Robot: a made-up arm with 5 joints.
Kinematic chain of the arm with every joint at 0, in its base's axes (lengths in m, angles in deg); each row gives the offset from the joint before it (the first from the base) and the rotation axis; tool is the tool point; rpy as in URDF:
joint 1: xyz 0.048 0 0.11 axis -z
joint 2: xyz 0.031 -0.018 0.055 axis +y
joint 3: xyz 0.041 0 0.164 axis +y
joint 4: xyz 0.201 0 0.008 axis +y
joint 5: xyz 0.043 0.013 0 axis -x
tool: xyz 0 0 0 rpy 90 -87.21 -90
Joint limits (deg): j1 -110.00..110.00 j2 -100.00..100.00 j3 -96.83..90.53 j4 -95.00..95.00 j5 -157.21..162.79
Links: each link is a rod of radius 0.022 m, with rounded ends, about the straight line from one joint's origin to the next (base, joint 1, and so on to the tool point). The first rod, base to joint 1, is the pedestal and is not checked.
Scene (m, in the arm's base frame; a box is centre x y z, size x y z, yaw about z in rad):
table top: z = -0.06
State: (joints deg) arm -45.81 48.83 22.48 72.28 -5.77
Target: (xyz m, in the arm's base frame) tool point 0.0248 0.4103 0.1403
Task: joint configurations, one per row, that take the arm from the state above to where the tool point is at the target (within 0.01 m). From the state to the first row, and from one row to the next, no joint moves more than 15 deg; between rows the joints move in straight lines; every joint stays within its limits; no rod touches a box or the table.
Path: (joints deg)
1: -55.43 50.34 9.83 65.63 -5.77
2: -65.06 51.85 -2.83 58.98 -5.77
3: -74.68 53.36 -15.48 52.33 -5.77
4: -84.31 54.87 -28.14 45.67 -5.77
5: -93.93 56.38 -40.79 39.02 -5.77

